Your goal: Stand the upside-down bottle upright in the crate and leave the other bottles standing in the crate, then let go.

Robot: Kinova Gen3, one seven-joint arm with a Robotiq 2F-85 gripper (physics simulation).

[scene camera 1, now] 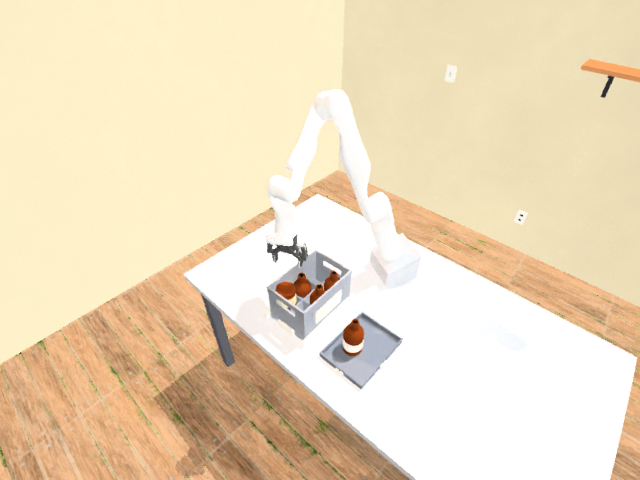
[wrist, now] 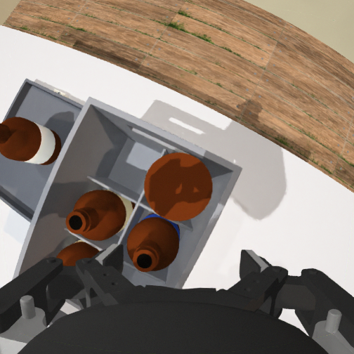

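Where they show: gripper, fingertip midpoint: point(scene camera 1: 287, 263); arm's base, link origin: point(scene camera 1: 390, 252).
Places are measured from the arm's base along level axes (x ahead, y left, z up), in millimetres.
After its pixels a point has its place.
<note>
The upside-down brown bottle point(scene camera 1: 285, 290) {y -110, x 505, z 61 mm} point(wrist: 178, 186) stands base up in a corner compartment of the grey crate point(scene camera 1: 297, 322) {y -13, x 536, z -8 mm} point(wrist: 85, 145). Three brown bottles stand neck up in the crate: one beside it point(scene camera 1: 302, 286) {y -108, x 423, z 21 mm} point(wrist: 153, 245), one on the tray side point(scene camera 1: 317, 295) {y -30, x 418, z 29 mm} point(wrist: 100, 215), and one farther back point(scene camera 1: 332, 280) {y -41, x 326, z 34 mm} point(wrist: 77, 252), partly hidden by a finger in the wrist view. Another brown bottle point(scene camera 1: 353, 338) {y 180, x 452, z 7 mm} point(wrist: 25, 140) stands upright on a grey tray point(scene camera 1: 377, 356) {y 251, x 390, z -97 mm} point(wrist: 30, 190). My gripper point(scene camera 1: 288, 262) {y -147, x 455, z 138 mm} point(wrist: 181, 260) is open and empty, above the crate's far side.
The crate and the tray stand close together on the white table point(scene camera 1: 465, 387) {y 540, x 269, z -102 mm} point(wrist: 260, 200), near its edge. The crate's walls and dividers surround the bottles. One compartment beside the upside-down bottle, toward the tray, holds no bottle. The robot's base point(scene camera 1: 395, 268) {y 70, x 56, z -9 mm} stands behind the crate and tray.
</note>
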